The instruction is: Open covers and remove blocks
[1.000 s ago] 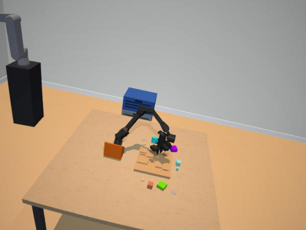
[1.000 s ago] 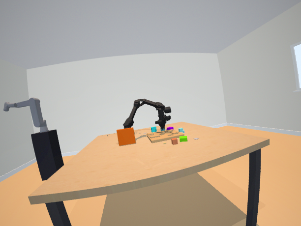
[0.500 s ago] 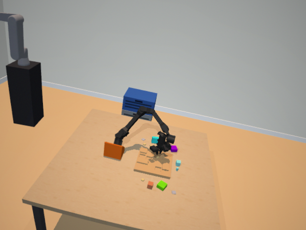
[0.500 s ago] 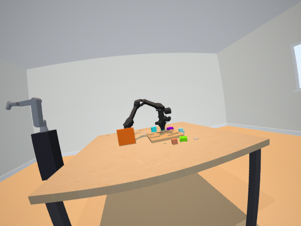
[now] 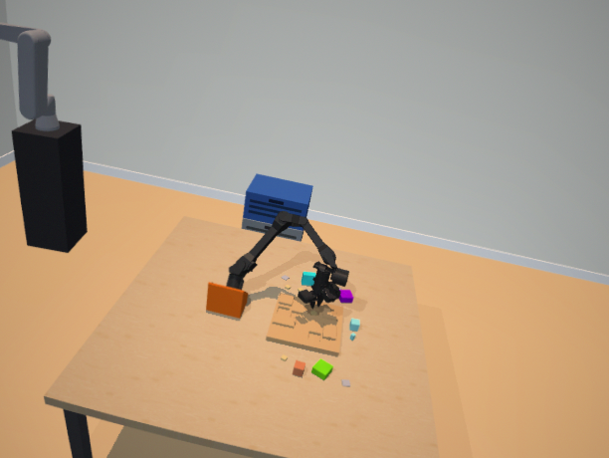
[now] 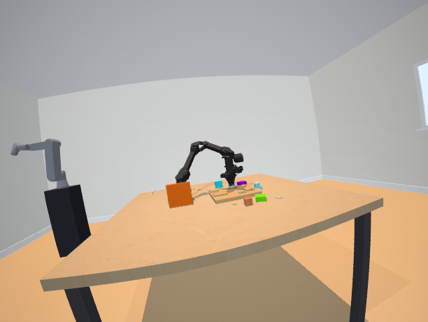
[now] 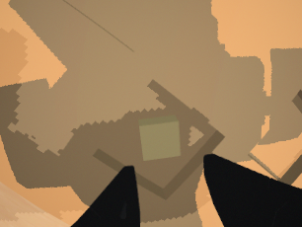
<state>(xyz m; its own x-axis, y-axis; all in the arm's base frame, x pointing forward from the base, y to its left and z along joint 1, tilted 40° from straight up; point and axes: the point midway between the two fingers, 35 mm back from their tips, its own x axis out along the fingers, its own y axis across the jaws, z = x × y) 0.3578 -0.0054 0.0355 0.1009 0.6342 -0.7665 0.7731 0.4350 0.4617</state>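
Now: the wooden puzzle board 5 cm to the right of my gripper tip, 3 cm below it and 3 cm behind it. Also, from my gripper tip: blue-teal cube 17 cm to the left, 6 cm ahead, 3 cm below; then purple block 16 cm to the left, 15 cm ahead, 3 cm below; then light cyan block 18 cm ahead, 4 cm to the right, 3 cm below.
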